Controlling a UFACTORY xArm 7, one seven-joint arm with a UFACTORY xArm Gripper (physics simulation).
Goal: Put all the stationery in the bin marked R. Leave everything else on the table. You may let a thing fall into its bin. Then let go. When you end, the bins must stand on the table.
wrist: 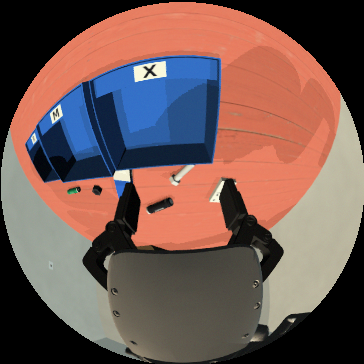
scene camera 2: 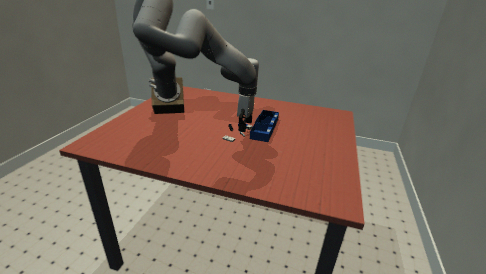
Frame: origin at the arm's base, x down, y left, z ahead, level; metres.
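Seen in the pictures: gripper, between the fingertips: point(wrist: 179, 189) point(scene camera 2: 245, 127); arm's base, origin of its link: point(scene camera 2: 167, 91).
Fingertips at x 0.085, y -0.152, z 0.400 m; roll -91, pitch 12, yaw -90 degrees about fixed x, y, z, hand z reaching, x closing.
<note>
Pixels of each thing's top centre, then the offset from my fingertips to it. "spot": a spot on its surface instead.
- blue-and-white eraser, centre of its top: point(wrist: 122, 186) dy +0.078, dx +0.027, dz -0.006 m
- bin marked R, a spot on its surface: point(wrist: 33, 138) spot: dy +0.158, dx +0.005, dz +0.136 m
- black cylinder, centre of its top: point(wrist: 158, 209) point(scene camera 2: 230, 125) dy +0.051, dx +0.026, dz -0.071 m
- Bins M, centre of its top: point(wrist: 63, 146) point(scene camera 2: 265, 119) dy +0.082, dx -0.006, dz +0.088 m
- X, a spot on its surface: point(wrist: 160, 107) spot: dy -0.002, dx +0.033, dz +0.071 m
- pale bolt, centre of its top: point(wrist: 182, 176) dy -0.003, dx +0.027, dz -0.010 m
- white domino, centre of its top: point(wrist: 222, 192) point(scene camera 2: 228, 137) dy -0.053, dx +0.033, dz -0.065 m
- black nut, centre of its top: point(wrist: 95, 191) dy +0.140, dx +0.032, dz -0.008 m
- green battery, centre of its top: point(wrist: 72, 192) dy +0.205, dx +0.030, dz +0.007 m
My gripper point(scene camera 2: 245, 128) point(wrist: 179, 189) is open and empty, low over the table beside the blue bins. In the wrist view a blue-and-white eraser point(wrist: 122, 176) lies by the near edge of the bins, at the left finger, which hides part of it. The bin marked R point(wrist: 33, 138) is at the far left of the joined row. A black cylinder point(scene camera 2: 230, 127) point(wrist: 160, 205) lies on the table, in the wrist view below and between the fingertips. The inside of bin R is dark and hard to make out.
Bins M point(wrist: 75, 142) and X point(wrist: 160, 107) join bin R. A pale bolt point(wrist: 183, 174) lies near bin X. A white domino point(scene camera 2: 229, 138) point(wrist: 217, 192) is partly behind the right finger. A black nut point(wrist: 97, 190) and a green battery point(wrist: 74, 190) lie left of the eraser.
</note>
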